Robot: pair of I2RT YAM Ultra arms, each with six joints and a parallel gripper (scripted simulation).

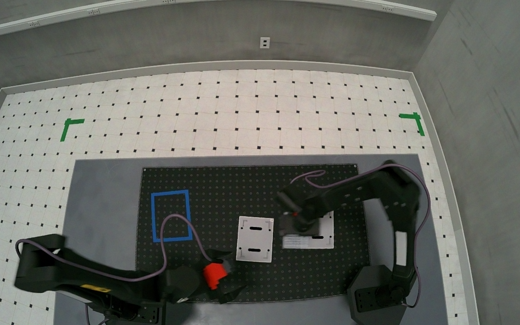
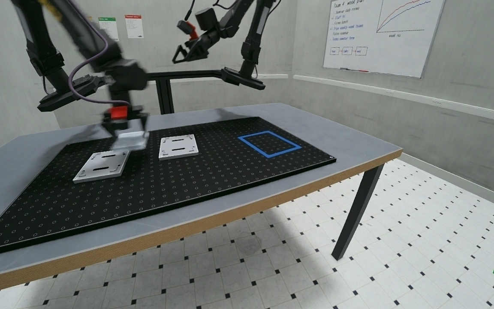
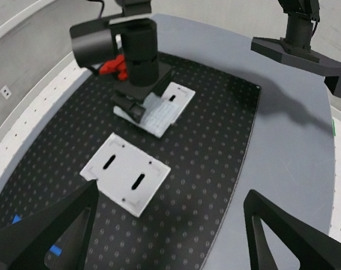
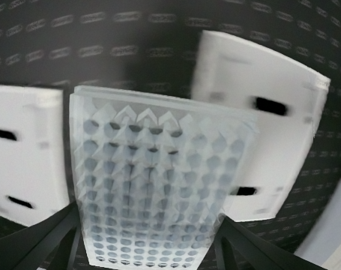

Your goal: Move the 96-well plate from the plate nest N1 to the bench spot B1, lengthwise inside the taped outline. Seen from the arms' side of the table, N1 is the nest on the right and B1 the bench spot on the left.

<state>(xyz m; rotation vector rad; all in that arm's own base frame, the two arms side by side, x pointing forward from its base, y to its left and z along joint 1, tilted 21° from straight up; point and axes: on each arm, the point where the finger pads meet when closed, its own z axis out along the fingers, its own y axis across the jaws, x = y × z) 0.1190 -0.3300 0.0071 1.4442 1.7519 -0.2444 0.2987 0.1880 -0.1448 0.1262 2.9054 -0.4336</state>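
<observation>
Now: the white plate nest 130 mm to the left of my right hand, 60 mm below it and 10 mm behind it. From my right hand the other things lie so: clear 96-well plate 10 mm below.
</observation>
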